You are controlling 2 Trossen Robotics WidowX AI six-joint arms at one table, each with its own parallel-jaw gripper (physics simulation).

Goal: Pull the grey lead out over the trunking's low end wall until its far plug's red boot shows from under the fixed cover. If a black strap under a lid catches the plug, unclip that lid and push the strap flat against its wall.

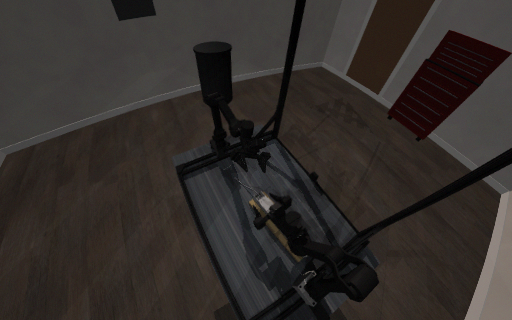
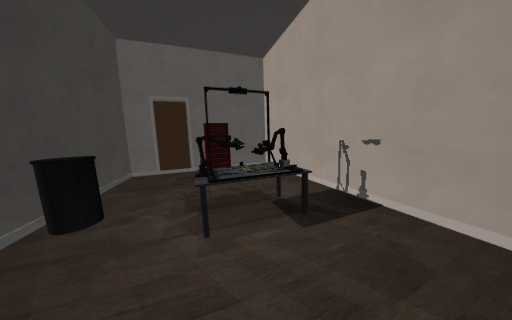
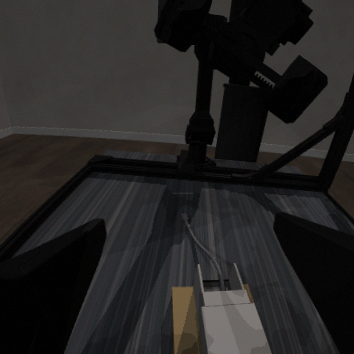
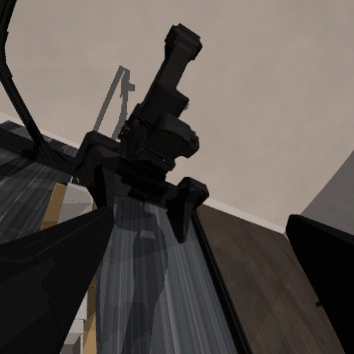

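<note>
The grey lead point(image 1: 246, 186) point(image 3: 201, 245) runs from the trunking's open end onto the table, its loose end lying flat. The trunking point(image 1: 265, 202) point(image 3: 234, 325) point(image 4: 76, 197) has pale lids on a tan board point(image 3: 183, 315). At its open end, two thin side walls stand up with a dark strip between them; whether this is a strap I cannot tell. The red boot does not show. My left gripper point(image 1: 272, 211) point(image 2: 254, 151) point(image 3: 190, 224) is open above the trunking. My right gripper point(image 1: 255, 168) point(image 2: 243, 145) point(image 4: 202, 219) is open, raised beyond the lead's loose end.
A black frame rail point(image 1: 200, 227) point(image 3: 135, 167) edges the table, with upright posts point(image 1: 290, 65) point(image 2: 268, 125). A small dark block point(image 1: 313, 176) sits at the table's right rail. The two arms face each other over the table. A black bin point(image 1: 215, 72) point(image 2: 67, 195) stands on the floor.
</note>
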